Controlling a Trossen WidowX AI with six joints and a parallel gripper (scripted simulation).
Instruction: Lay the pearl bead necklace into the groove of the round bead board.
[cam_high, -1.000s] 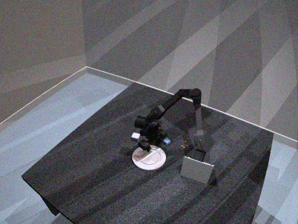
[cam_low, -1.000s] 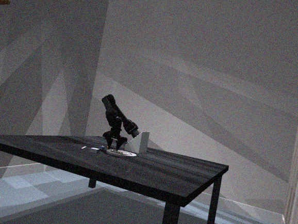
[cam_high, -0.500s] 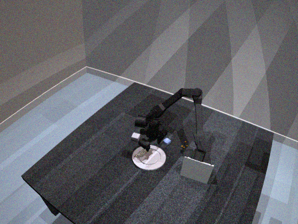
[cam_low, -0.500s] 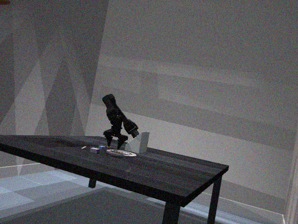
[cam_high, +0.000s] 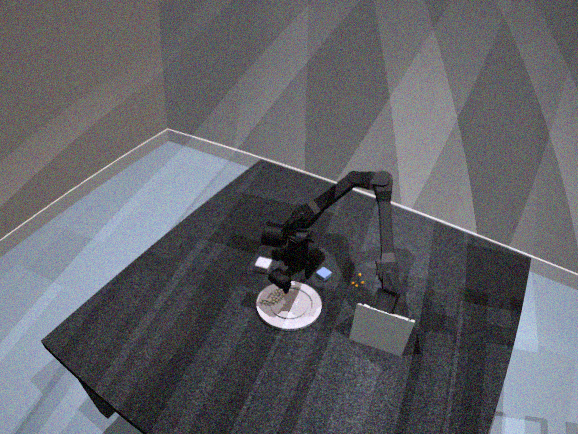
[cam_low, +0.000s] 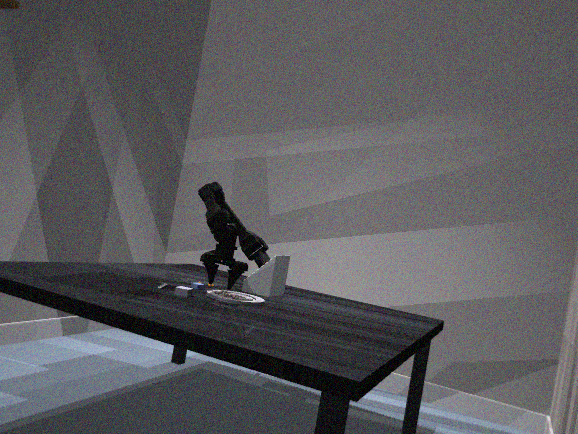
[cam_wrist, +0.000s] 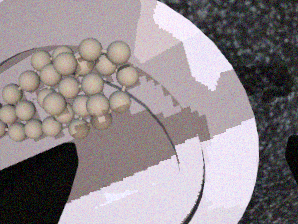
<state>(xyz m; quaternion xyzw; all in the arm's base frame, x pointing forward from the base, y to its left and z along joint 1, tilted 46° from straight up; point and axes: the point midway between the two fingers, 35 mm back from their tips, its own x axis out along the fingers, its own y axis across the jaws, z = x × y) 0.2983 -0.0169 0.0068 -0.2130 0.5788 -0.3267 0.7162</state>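
The round white bead board lies 60 mm to the left of my gripper tip, 20 mm below it and 10 mm behind it. Also, from my gripper tip: small white block 150 mm ahead, 40 mm to the right, 20 mm below; then small blue cube 110 mm to the right, 40 mm behind, 20 mm below; then thin white stick 160 mm to the right, 100 mm ahead, 30 mm below.
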